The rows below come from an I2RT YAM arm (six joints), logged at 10 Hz.
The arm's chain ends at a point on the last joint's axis. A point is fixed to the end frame.
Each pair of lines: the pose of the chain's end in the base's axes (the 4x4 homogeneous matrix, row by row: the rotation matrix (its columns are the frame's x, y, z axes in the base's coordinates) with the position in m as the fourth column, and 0 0 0 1 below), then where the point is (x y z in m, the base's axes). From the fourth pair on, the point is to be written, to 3 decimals.
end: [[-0.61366 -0.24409 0.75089 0.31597], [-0.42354 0.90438 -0.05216 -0.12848], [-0.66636 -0.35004 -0.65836 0.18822], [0 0 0 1]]
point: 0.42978 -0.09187 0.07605
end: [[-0.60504 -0.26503 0.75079 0.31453], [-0.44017 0.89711 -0.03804 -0.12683], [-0.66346 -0.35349 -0.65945 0.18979], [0 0 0 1]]
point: 0.42730 -0.08814 0.07726
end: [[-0.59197 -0.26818 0.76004 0.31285], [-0.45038 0.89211 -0.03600 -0.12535], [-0.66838 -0.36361 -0.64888 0.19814], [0 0 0 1]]
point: 0.42679 -0.08645 0.08687
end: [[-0.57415 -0.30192 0.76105 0.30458], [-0.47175 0.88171 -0.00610 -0.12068], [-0.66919 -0.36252 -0.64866 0.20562], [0 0 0 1]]
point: 0.417 -0.077 0.094
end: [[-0.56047 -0.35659 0.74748 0.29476], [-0.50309 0.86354 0.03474 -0.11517], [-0.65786 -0.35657 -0.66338 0.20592], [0 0 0 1]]
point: 0.402 -0.066 0.093
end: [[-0.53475 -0.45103 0.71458 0.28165], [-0.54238 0.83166 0.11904 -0.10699], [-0.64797 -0.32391 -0.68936 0.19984], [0 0 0 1]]
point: 0.380 -0.045 0.084
